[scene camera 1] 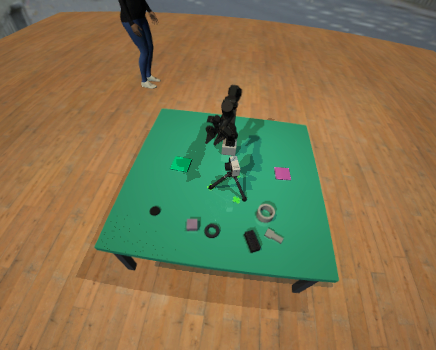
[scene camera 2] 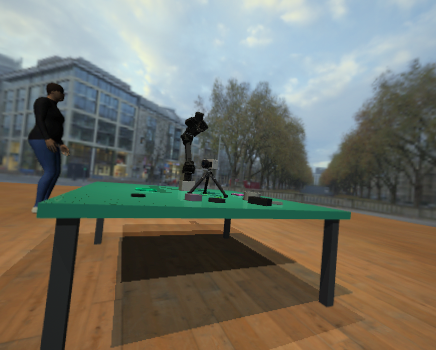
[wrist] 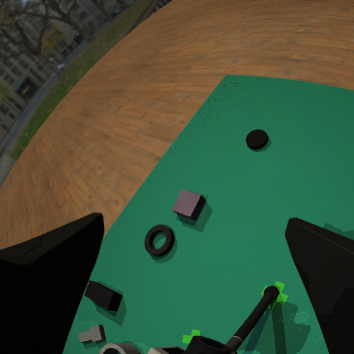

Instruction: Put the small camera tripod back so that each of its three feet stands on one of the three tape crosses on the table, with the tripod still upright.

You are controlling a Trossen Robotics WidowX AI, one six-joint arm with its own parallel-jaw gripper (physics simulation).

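Pixels of known places: gripper, between the fingertips: (scene camera 1: 209, 144) (scene camera 2: 191, 135) (wrist: 199, 226); arm's base, origin of its link: (scene camera 1: 230, 143) (scene camera 2: 187, 181).
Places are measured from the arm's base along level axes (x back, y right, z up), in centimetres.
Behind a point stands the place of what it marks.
Observation:
The small tripod (scene camera 1: 234, 166) {x -36.0, y -5.3, z 15.7 cm} (scene camera 2: 208, 175) {x -34.5, y -4.2, z 5.2 cm} (wrist: 252, 318) {x -34.7, y 2.8, z 0.3 cm} stands upright, with a white and black camera on top. Its left foot in scene camera 1 overlaps the left lime tape cross (scene camera 1: 209, 187) (wrist: 281, 287) {x -35.1, y 9.3, z -7.4 cm}. Its right foot is beside the front cross (scene camera 1: 236, 200) {x -42.5, y -9.8, z -7.4 cm} (wrist: 192, 336), a little to the right of it. Part of a third lime cross (scene camera 1: 239, 176) shows behind the camera head; the rear foot's position is unclear. My gripper (scene camera 1: 214, 139) {x -34.7, y 9.1, z 28.2 cm} (wrist: 199, 226) {x -34.7, y 9.1, z 28.2 cm} is open and empty, raised behind and left of the tripod in scene camera 1.
On the green table (scene camera 1: 150, 150) {x -11.4, y 57.0, z -7.5 cm} are a green square (scene camera 1: 181, 164) {x -21.2, y 30.6, z -6.5 cm}, magenta square (scene camera 1: 282, 173) {x -15.3, y -38.9, z -6.5 cm}, grey ring (scene camera 1: 266, 213) {x -46.6, y -29.0, z -6.9 cm}, black ring (scene camera 1: 212, 230) {x -63.3, y 1.0, z -6.7 cm} (wrist: 159, 241), mauve block (scene camera 1: 192, 224) {x -64.7, y 12.6, z -4.7 cm} (wrist: 187, 204) {x -63.3, y 12.7, z -4.7 cm}, black disc (scene camera 1: 155, 211) {x -59.9, y 35.8, z -6.5 cm} (wrist: 257, 139) {x -58.6, y 36.1, z -6.5 cm}, black block (scene camera 1: 252, 241) {x -69.0, y -20.8, z -4.1 cm} and grey piece (scene camera 1: 274, 236) {x -63.3, y -33.1, z -6.0 cm}. A person (scene camera 1: 141, 42) stands beyond it.

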